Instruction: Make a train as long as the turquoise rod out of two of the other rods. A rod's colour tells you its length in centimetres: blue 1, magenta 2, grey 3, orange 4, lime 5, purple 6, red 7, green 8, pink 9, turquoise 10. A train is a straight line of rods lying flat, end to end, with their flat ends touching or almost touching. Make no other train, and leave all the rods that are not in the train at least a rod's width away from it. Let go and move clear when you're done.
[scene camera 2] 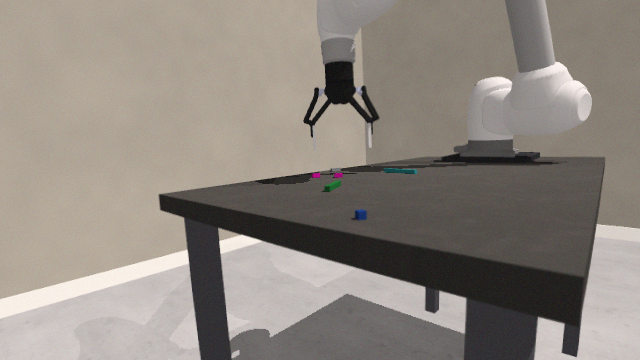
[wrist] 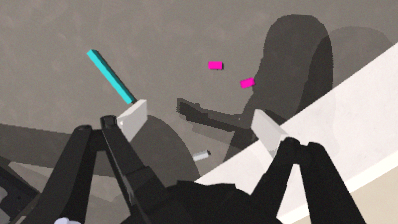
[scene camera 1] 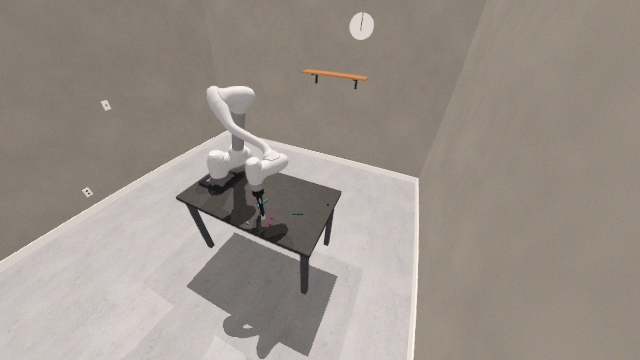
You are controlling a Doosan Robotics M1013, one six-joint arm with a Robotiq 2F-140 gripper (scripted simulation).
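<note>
I can see my gripper (scene camera 2: 342,148). The same gripper (wrist: 200,114) is visible to me from the wrist too.
</note>
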